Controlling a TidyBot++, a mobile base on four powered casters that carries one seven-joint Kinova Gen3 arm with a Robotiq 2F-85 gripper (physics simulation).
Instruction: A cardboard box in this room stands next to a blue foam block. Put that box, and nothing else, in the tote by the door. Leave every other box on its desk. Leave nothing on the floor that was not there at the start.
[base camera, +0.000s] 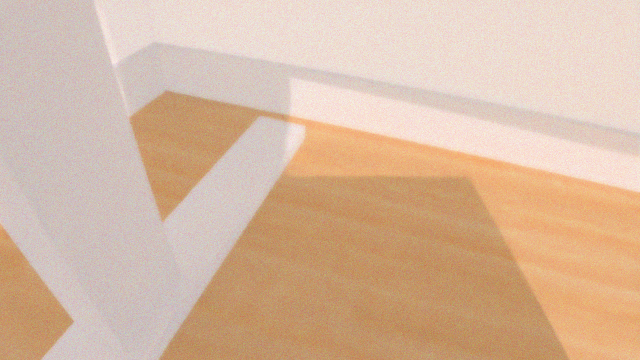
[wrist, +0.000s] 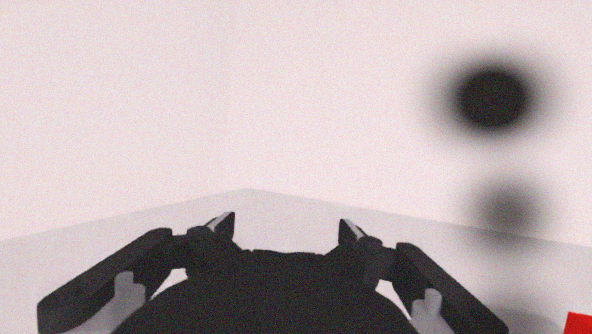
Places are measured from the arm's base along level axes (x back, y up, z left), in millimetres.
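Where they show: gripper, fingertip midpoint: (wrist: 286, 226).
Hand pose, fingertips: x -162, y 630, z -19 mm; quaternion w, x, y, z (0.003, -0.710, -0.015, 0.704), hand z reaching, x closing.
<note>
After its pixels a point has its place.
My gripper (wrist: 286, 226) @[x -162, y 630, z -19 mm] is open, with its two fingertips wide apart and no object between them. It is over or in front of the pale grey desk top (wrist: 55, 260) @[x -205, y 553, z 223 mm], whose far corner shows beyond the fingertips in the wrist view. The cardboard box, the blue foam block and the tote do not show in either view.
Part of a red object (wrist: 580, 324) @[x -118, y 596, z -217 mm] shows at the wrist view's lower right corner. Dark blurred spots cover the right side there. In the base camera view, a white desk leg (base camera: 75, 125) @[x -282, y -173, z 125 mm] and its foot (base camera: 220, 215) @[x -404, y -371, z 85 mm] stand close at the left, near a wall (base camera: 400, 40) @[x -624, y -241, z -155 mm].
</note>
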